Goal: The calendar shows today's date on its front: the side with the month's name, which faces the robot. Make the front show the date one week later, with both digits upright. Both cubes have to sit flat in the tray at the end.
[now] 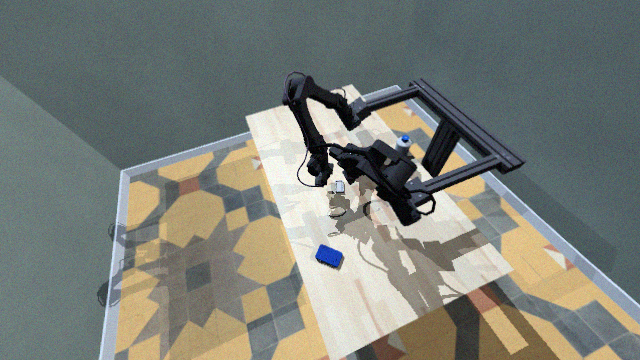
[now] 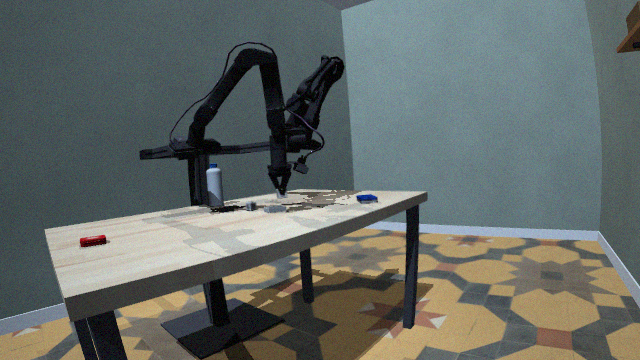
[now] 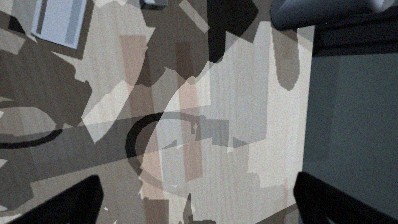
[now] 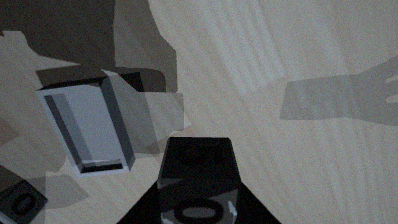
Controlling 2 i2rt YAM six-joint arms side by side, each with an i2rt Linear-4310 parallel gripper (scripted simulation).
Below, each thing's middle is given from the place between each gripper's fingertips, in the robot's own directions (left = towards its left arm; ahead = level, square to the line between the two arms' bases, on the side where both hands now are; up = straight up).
Labels:
My right gripper (image 2: 280, 193) is now 80 mm past the calendar tray (image 4: 85, 115), 30 mm to the right of it and 70 mm above it.
My left hand is 24 cm above the calendar tray, 12 cm to the left of it and 6 cm short of it.

